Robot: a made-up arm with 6 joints. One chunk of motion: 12 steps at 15 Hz.
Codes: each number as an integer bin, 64 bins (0 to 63) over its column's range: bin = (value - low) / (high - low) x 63, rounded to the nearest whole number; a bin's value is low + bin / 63 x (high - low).
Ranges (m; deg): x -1.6..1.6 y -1.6..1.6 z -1.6..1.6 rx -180..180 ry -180..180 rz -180..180
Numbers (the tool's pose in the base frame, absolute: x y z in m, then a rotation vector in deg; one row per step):
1: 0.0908 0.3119 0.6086 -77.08 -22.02 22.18
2: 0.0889 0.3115 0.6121 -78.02 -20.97 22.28
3: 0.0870 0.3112 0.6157 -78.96 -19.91 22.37
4: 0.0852 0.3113 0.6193 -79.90 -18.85 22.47
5: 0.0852 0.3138 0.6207 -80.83 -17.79 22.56
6: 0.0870 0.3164 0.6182 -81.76 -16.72 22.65
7: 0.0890 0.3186 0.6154 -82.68 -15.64 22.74
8: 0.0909 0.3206 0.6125 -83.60 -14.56 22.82
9: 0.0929 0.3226 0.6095 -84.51 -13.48 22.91
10: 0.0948 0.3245 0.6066 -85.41 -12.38 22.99
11: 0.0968 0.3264 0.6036 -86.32 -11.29 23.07
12: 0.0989 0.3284 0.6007 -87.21 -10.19 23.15
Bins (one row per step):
1: 33 38 43 18 28 35
2: 33 38 44 18 28 35
3: 33 38 44 18 28 35
4: 33 38 44 18 28 35
5: 33 38 44 17 28 35
6: 33 38 44 17 29 35
7: 33 38 44 17 29 35
8: 33 38 44 17 29 35
9: 33 38 43 17 29 36
10: 33 38 43 17 29 36
11: 33 38 43 16 30 36
12: 33 38 43 16 30 36

